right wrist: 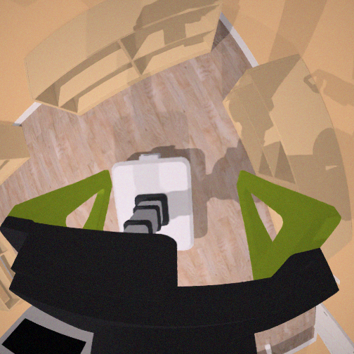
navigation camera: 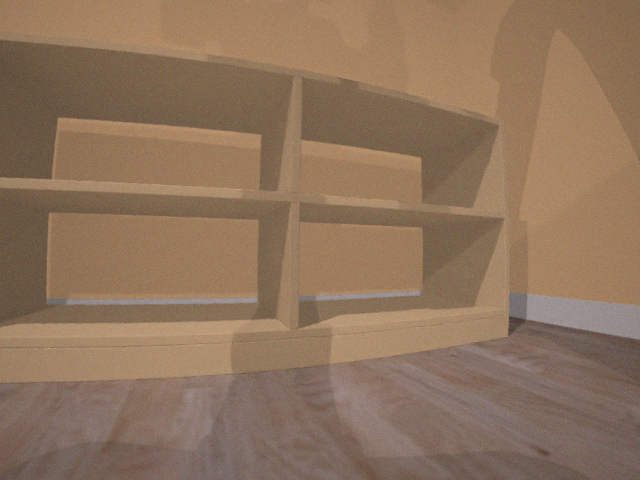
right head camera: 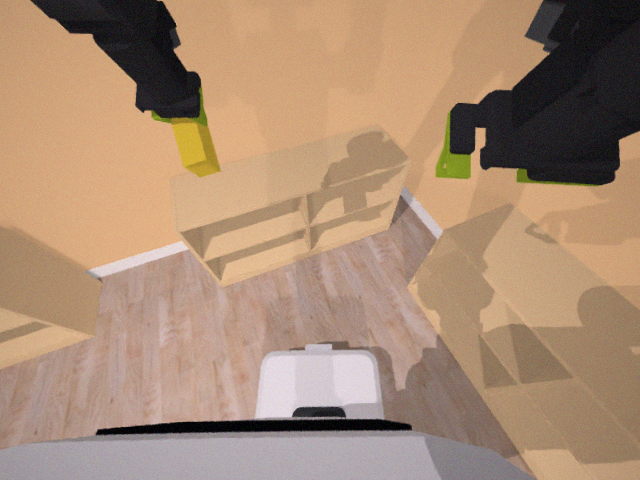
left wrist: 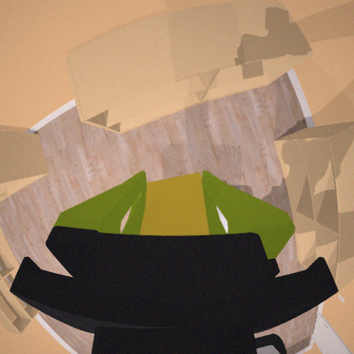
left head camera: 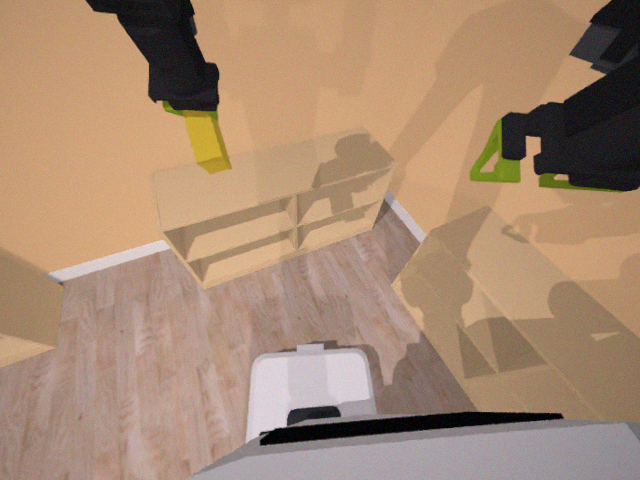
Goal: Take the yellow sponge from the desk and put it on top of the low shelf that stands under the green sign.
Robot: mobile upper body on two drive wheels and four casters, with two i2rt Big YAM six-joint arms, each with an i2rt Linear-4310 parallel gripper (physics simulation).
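Places are measured from the left arm's base along level axes (x right, y back, z down), in millimetres.
Where they show: right gripper, fingertip midpoint: (right head camera: 476, 174) (left head camera: 505, 179).
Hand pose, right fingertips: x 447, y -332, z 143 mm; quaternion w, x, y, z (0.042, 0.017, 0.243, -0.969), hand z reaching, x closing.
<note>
After its pixels a point has its place.
The yellow sponge (left head camera: 206, 142) {x 17, y -502, z 213 mm} (right head camera: 195, 147) {x 23, y -502, z 213 mm} (left wrist: 175, 207) is held in the air by my left gripper (left head camera: 191, 108) (right head camera: 179, 118) (left wrist: 173, 178), which is shut on it. A low wooden shelf (left head camera: 248, 175) {x -62, y -1085, z 800 mm} (right head camera: 263, 180) {x -42, y -1061, z 800 mm} (left wrist: 135, 60) (right wrist: 85, 45) (navigation camera: 295, 258) {x 169, y -967, z 1193 mm} stands against the wall ahead. In the head views the sponge's lower end overlaps the left part of the shelf's top; in the left wrist view it shows against the floor in front of the shelf. My right gripper (left head camera: 529, 178) (right head camera: 493, 176) {x 447, y -332, z 143 mm} (right wrist: 174, 177) is open and empty. The green sign does not show.
A second low shelf unit (left head camera: 516, 253) {x 1113, y -595, z 800 mm} (right head camera: 537, 258) {x 1089, y -579, z 800 mm} stands close on the right. Part of another unit (left head camera: 25, 299) {x -1139, y -643, z 1196 mm} (right head camera: 46, 289) {x -1126, y -611, z 1075 mm} shows at the left. My white base (left head camera: 268, 382) {x 41, y -205, z 1150 mm} (right head camera: 279, 382) {x 57, y -194, z 1150 mm} is on the wooden floor in front of the shelf.
</note>
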